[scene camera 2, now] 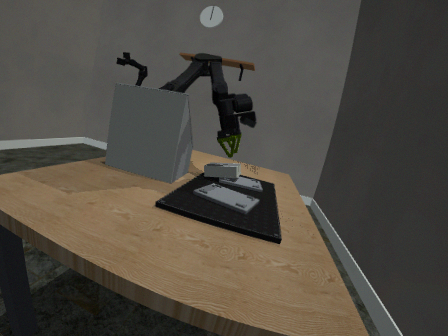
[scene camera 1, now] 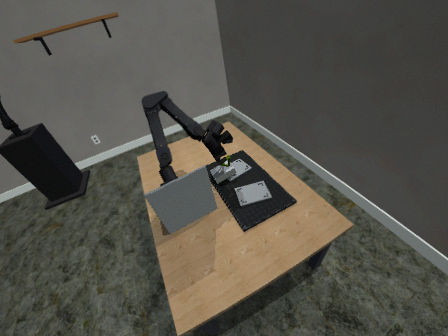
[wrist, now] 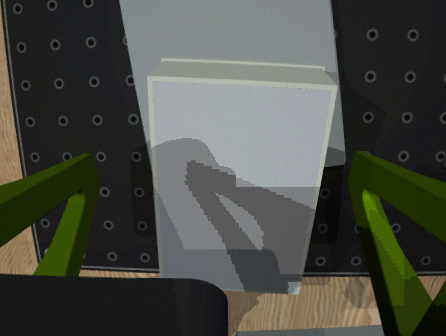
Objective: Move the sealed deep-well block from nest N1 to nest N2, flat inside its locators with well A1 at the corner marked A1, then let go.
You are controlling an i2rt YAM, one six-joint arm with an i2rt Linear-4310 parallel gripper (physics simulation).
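Frame: origin at the arm's base, x left, y back, z up, level; centimetres.
Seen in the pictures: gripper, fingertip midpoint: (scene camera 2: 233,155) (scene camera 1: 225,160) (wrist: 223,167); arm's base, link origin: (scene camera 2: 152,113) (scene camera 1: 172,183).
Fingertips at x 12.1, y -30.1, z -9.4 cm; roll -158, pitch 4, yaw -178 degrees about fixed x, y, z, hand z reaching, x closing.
Pixels of each thing's middle, then the offset from my fingertips to it. Level surfaces: height alone.
- pale sealed block, body centre: (wrist: 235,182) (scene camera 2: 222,169) (scene camera 1: 222,171) dx -0.2, dy +2.5, dz -6.6 cm
- back nest plate, body centre: (wrist: 229,42) (scene camera 2: 240,181) (scene camera 1: 234,169) dx +0.5, dy -5.2, dz -9.2 cm
- front nest plate, body centre: (scene camera 2: 227,196) (scene camera 1: 252,192) dx -21.1, dy -4.8, dz -9.2 cm
- wooden table, surface height: dz -11.4 cm
The pale sealed block (scene camera 1: 223,174) (scene camera 2: 222,171) (wrist: 240,130) lies across one end of the back nest plate (scene camera 1: 242,168) (scene camera 2: 248,184) (wrist: 230,30) and reaches past the board's edge in the wrist view. Its far end looks wider there, so it may be tilted. The front nest plate (scene camera 1: 254,193) (scene camera 2: 227,197) is bare, with dark locators at its corners. The N1, N2 and A1 marks cannot be read. My gripper (scene camera 1: 227,161) (scene camera 2: 230,154) (wrist: 223,167) is open and empty above the block, one green finger out beyond each long side. Shadow covers part of the block's top.
A black perforated board (scene camera 1: 282,201) (scene camera 2: 265,220) (wrist: 60,100) carries both plates on the wooden table (scene camera 1: 250,250) (scene camera 2: 150,240). A tall grey panel (scene camera 1: 185,200) (scene camera 2: 145,130) stands beside the board, near the arm's base. A black pedestal (scene camera 1: 40,162) stands on the floor away from the table.
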